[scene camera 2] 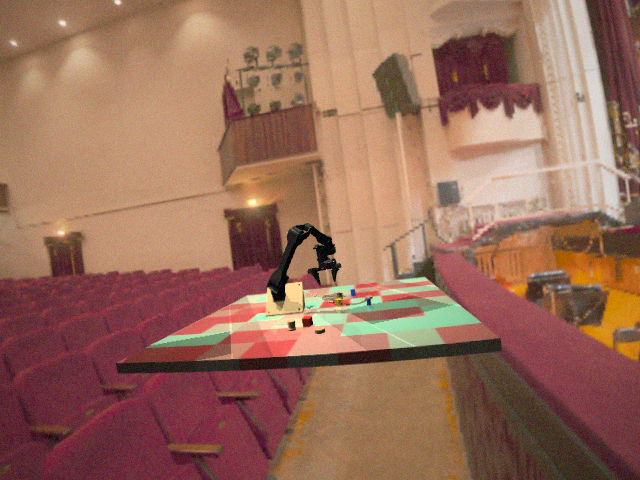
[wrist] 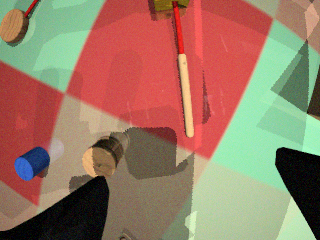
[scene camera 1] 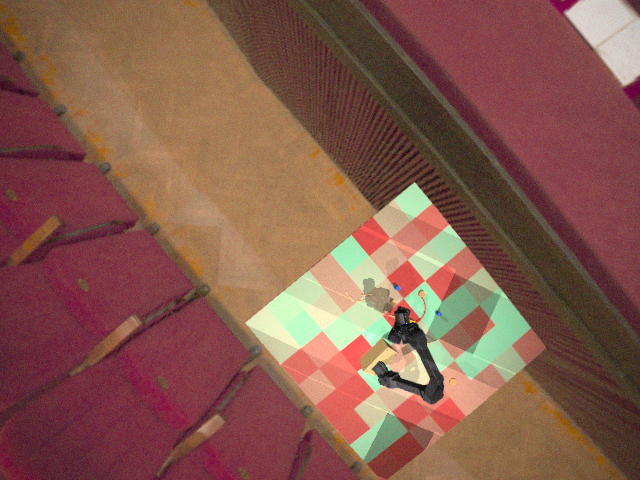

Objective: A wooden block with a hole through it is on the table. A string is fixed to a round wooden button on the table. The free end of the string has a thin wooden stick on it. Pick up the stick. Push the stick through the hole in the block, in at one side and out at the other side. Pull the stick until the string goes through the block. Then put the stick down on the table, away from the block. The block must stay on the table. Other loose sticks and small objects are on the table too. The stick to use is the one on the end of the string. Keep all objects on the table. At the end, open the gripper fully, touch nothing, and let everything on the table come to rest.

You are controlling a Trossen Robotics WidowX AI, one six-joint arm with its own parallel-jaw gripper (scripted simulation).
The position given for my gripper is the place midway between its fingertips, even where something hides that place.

My gripper (wrist: 195,173) is open, with nothing in its grasp. I also see a blue cylinder (wrist: 27,166) and a wooden cylinder (wrist: 101,159).
